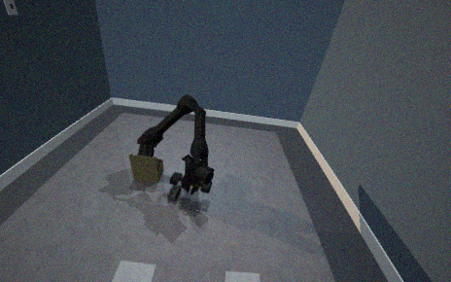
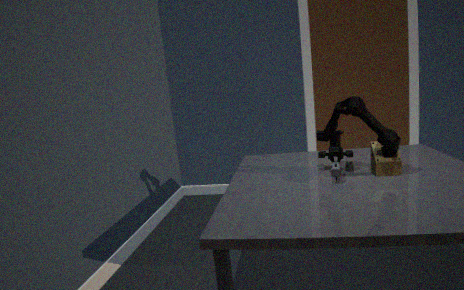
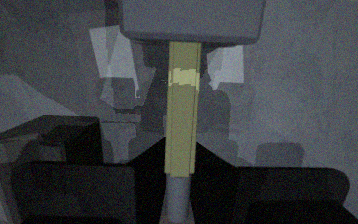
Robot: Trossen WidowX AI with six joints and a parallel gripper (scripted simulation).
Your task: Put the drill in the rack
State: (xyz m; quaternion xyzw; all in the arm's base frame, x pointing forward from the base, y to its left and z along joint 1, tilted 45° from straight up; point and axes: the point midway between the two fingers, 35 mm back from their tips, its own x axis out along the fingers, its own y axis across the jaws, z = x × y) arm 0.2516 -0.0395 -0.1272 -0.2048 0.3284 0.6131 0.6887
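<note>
Now: the drill 4 cm to the left of my gripper tip, 4 cm above it and 1 cm ahead of it. Also, from my gripper tip: rack (8 cm behind, 1 cm to the right, 1 cm above).
</note>
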